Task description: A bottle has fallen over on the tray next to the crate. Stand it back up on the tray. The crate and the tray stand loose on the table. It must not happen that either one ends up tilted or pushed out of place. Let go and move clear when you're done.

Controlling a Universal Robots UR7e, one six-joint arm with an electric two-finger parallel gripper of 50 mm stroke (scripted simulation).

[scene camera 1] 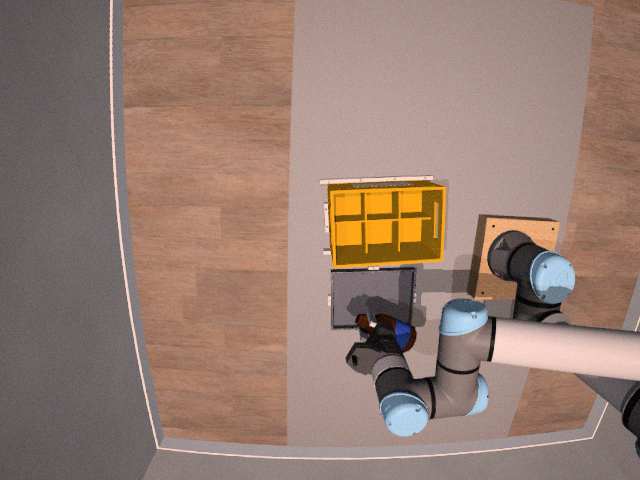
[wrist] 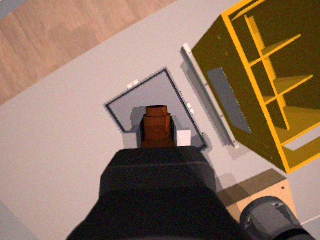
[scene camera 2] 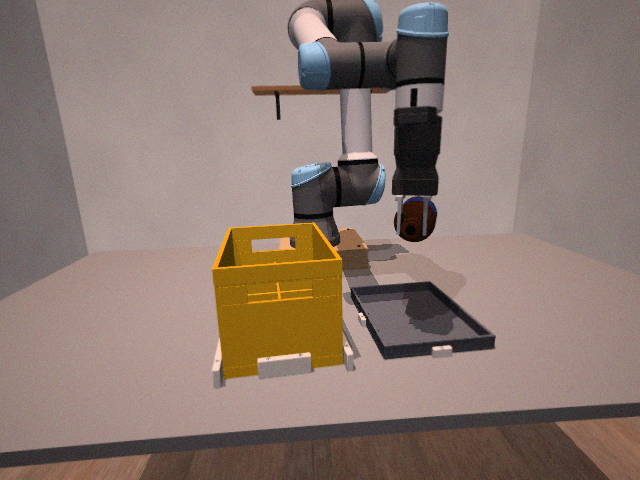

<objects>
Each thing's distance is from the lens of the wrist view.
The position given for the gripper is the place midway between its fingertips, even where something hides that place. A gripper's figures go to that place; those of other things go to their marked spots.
gripper (wrist: 157, 124): 0.17 m
brown bottle (wrist: 157, 126): 0.14 m
dark grey tray (wrist: 159, 88): 0.34 m
yellow crate (wrist: 242, 92): 0.25 m
The marked spots on the brown bottle and the yellow crate are 0.16 m apart.
</objects>
